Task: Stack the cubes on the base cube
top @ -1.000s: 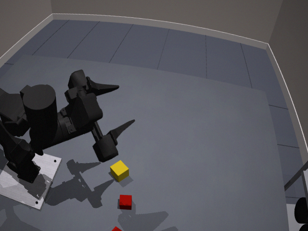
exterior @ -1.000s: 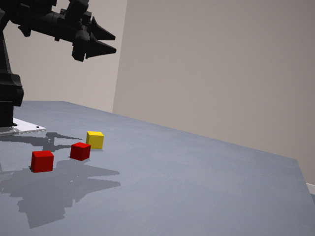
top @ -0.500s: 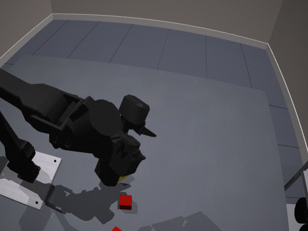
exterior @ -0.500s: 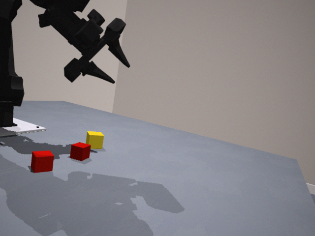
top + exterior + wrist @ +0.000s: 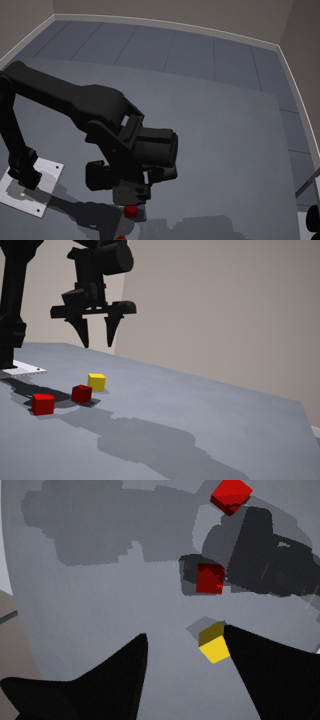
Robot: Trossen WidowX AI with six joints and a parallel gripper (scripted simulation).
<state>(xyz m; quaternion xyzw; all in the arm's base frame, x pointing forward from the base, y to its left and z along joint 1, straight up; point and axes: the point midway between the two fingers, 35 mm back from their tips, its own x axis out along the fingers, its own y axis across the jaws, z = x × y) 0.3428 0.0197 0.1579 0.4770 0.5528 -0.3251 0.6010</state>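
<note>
Now: the yellow base cube 110 mm below my gripper tip, 80 mm to the left of it and 60 mm behind it.
</note>
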